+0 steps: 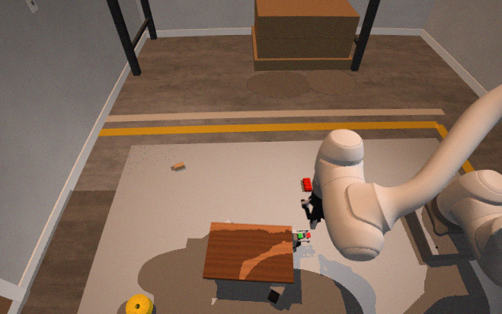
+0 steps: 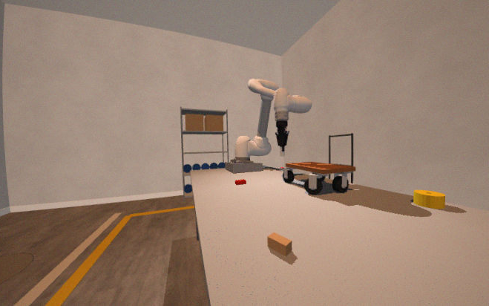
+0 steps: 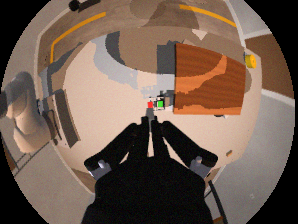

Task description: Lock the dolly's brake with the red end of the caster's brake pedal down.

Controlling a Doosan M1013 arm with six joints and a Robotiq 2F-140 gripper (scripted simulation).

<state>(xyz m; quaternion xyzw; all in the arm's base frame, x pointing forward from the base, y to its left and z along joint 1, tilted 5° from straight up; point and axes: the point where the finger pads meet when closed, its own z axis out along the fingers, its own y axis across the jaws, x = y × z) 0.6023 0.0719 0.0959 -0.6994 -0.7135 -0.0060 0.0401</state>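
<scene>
The brake pedal lies 120 mm below my hand and 10 mm ahead of it. From my hand the other things lie so: small tan block 570 mm ahead, 400 mm to the right, 190 mm below; red brick 280 mm to the right, 180 mm below, 50 mm behind; yellow spool 610 mm ahead, 240 mm to the left, 180 mm below.
</scene>
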